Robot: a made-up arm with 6 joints.
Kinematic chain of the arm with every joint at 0, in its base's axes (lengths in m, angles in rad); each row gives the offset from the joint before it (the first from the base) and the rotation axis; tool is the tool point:
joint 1: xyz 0 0 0.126 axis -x
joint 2: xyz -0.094 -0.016 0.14 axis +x
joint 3: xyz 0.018 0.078 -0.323 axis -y
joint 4: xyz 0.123 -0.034 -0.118 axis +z
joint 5: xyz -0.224 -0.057 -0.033 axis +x
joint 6: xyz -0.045 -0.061 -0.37 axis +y
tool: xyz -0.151 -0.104 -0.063
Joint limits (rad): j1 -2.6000..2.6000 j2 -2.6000..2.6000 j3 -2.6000..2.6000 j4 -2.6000..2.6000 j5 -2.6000..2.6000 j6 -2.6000..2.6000
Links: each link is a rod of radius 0.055 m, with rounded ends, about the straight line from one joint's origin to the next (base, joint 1, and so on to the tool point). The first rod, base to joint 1, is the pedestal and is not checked.
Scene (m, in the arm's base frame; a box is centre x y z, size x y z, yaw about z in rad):
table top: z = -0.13
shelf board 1: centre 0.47 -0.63 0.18 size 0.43 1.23 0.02 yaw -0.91
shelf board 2: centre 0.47 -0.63 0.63 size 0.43 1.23 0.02 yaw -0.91
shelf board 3: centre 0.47 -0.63 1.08 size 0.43 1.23 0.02 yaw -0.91
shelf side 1: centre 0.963 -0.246 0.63 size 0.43 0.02 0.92 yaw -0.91
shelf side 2: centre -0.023 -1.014 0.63 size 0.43 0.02 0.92 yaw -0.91
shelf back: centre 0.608 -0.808 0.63 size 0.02 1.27 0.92 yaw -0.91
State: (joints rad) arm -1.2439 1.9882 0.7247 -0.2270 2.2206 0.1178
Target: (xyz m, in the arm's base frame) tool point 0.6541 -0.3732 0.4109
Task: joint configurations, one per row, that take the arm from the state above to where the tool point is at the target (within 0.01 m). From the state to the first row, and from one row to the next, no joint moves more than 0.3 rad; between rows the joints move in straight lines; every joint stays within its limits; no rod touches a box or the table.
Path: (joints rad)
1: -1.2388 1.9758 0.6926 -0.5138 2.1159 0.0305
2: -1.2336 1.9634 0.6606 -0.8006 2.0112 -0.0569
3: -1.2285 1.9510 0.6285 -1.0874 1.9065 -0.1442
4: -1.2233 1.9386 0.5965 -1.3742 1.8018 -0.2316
5: -1.2182 1.9262 0.5644 -1.6610 1.6972 -0.3189
6: -1.2130 1.9138 0.5324 -1.9478 1.5925 -0.4063

